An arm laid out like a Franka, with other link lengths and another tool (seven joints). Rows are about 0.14 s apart.
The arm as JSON. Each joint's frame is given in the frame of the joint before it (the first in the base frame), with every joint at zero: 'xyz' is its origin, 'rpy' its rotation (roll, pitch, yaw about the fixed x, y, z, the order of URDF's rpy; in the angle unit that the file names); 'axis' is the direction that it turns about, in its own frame. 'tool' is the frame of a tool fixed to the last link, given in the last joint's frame.
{
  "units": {
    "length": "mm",
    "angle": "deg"
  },
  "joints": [
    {
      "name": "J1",
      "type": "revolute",
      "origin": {
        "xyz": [
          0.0,
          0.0,
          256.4
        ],
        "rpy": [
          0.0,
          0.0,
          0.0
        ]
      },
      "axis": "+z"
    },
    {
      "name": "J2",
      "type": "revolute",
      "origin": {
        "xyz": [
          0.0,
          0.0,
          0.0
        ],
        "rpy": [
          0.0,
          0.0,
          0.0
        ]
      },
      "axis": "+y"
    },
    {
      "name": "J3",
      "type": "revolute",
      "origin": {
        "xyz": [
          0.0,
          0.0,
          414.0
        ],
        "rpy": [
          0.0,
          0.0,
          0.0
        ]
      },
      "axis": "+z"
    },
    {
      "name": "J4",
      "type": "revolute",
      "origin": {
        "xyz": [
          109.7,
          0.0,
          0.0
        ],
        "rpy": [
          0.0,
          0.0,
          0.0
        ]
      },
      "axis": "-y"
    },
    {
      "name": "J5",
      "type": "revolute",
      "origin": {
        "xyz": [
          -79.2,
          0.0,
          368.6
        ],
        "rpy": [
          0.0,
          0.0,
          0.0
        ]
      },
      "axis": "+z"
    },
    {
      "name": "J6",
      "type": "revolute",
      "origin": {
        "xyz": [
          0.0,
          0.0,
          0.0
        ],
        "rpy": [
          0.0,
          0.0,
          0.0
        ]
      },
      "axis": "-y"
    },
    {
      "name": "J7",
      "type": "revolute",
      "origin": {
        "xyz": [
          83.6,
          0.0,
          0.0
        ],
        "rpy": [
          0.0,
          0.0,
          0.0
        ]
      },
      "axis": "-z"
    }
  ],
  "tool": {
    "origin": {
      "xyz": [
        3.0,
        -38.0,
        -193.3
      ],
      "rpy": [
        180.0,
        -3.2,
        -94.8
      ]
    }
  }
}
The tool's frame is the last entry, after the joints.
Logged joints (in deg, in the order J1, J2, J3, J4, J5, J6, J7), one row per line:
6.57 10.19 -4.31 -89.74 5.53 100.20 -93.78
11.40 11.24 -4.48 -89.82 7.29 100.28 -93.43
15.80 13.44 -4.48 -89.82 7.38 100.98 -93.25
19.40 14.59 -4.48 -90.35 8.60 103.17 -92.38
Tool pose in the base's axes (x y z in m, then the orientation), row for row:
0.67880 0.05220 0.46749 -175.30 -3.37 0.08
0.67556 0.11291 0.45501 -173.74 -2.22 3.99
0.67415 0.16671 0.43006 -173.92 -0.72 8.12
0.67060 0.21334 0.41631 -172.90 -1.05 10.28
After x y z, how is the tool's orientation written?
As angles about the fixed x, y, z axes (roll, pitch, yaw), in degrees.
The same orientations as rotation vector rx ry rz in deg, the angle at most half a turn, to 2 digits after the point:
-175.22 -0.33 -5.15
-173.53 -6.23 -3.03
-173.44 -12.37 -0.44
-172.13 -15.58 -0.62

